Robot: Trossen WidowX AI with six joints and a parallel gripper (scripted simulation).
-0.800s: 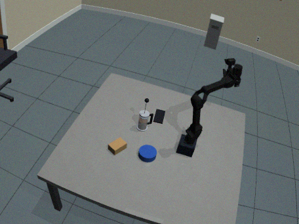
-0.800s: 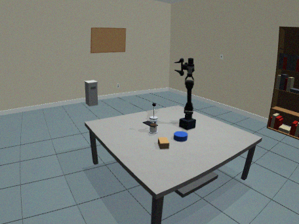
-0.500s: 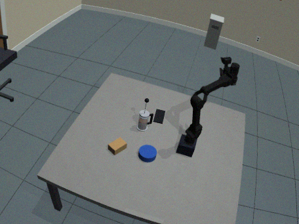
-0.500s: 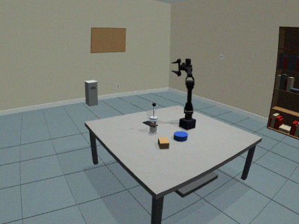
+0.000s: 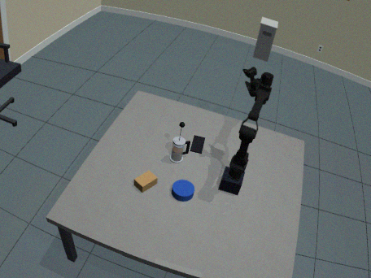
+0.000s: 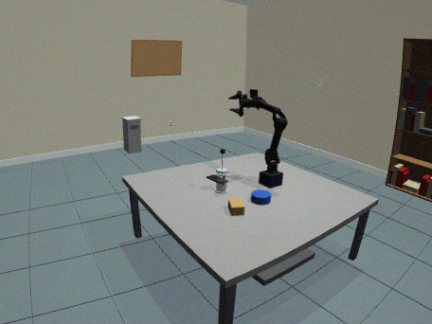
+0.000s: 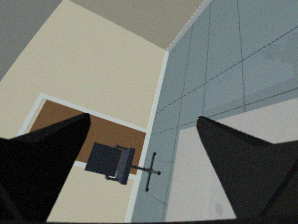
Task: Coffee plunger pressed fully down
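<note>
My gripper tip is now 200 mm short of the coffee press, 310 mm to the right of it and 380 mm above it. The rest, counted from my gripper tip: flat black plate (150 mm ahead, 140 mm to the left, 500 mm below); tan block (260 mm ahead, 610 mm to the left, 480 mm below).
</note>
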